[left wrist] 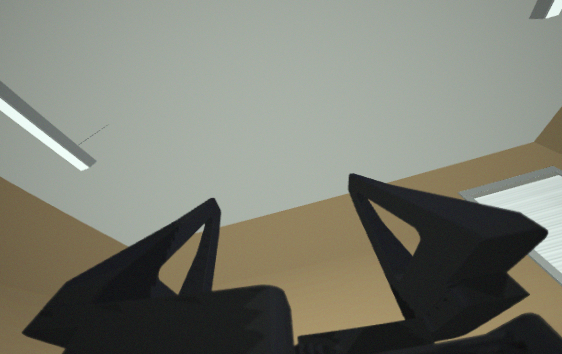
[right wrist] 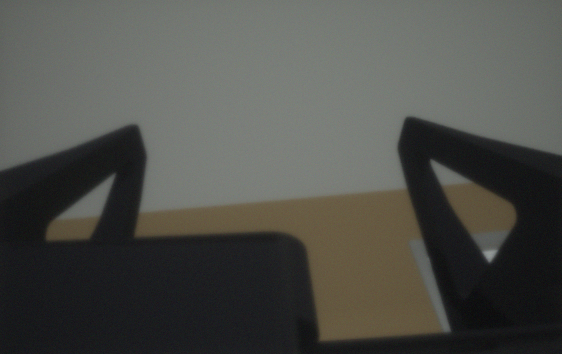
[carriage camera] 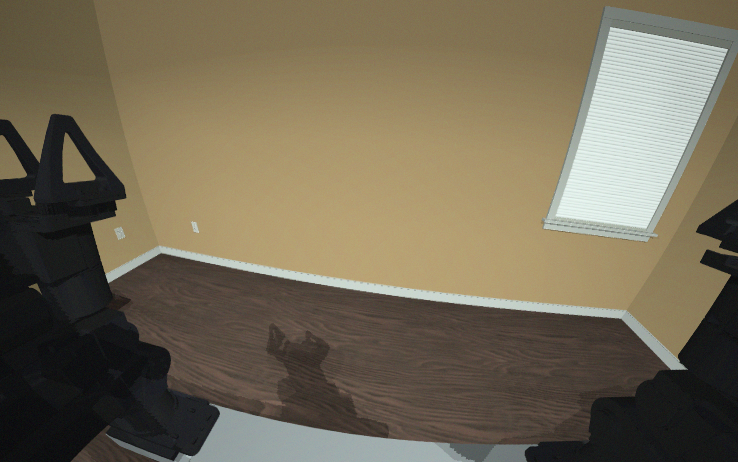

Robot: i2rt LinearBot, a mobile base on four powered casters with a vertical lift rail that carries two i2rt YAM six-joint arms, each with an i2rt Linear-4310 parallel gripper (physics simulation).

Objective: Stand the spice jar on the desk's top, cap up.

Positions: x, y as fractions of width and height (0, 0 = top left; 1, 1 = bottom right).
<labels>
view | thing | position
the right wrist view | my right gripper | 0.49, 0.38
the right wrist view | window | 0.74, 0.70
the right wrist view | tan wall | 0.65, 0.80
</labels>
